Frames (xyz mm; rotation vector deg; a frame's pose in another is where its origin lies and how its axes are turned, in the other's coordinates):
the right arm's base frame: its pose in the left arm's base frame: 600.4 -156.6 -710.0 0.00 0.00 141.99
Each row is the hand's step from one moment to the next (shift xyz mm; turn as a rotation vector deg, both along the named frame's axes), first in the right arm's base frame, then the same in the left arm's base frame.
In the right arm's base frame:
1: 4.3 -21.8 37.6 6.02 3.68 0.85
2: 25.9 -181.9 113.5 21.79 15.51 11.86
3: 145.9 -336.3 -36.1 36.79 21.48 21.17
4: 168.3 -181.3 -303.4 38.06 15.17 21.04
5: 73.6 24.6 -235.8 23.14 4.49 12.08
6: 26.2 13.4 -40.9 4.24 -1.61 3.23
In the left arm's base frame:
1: 10.0 19.8 37.6 -7.01 0.81 0.85
2: 91.6 159.3 113.5 -26.72 1.20 11.86
3: 92.1 354.8 -36.1 -42.21 5.73 21.17
4: -21.0 246.5 -303.4 -39.33 11.48 21.04
5: -73.1 25.9 -235.8 -21.00 10.71 12.08
6: -28.9 5.6 -40.9 -2.35 3.88 3.23

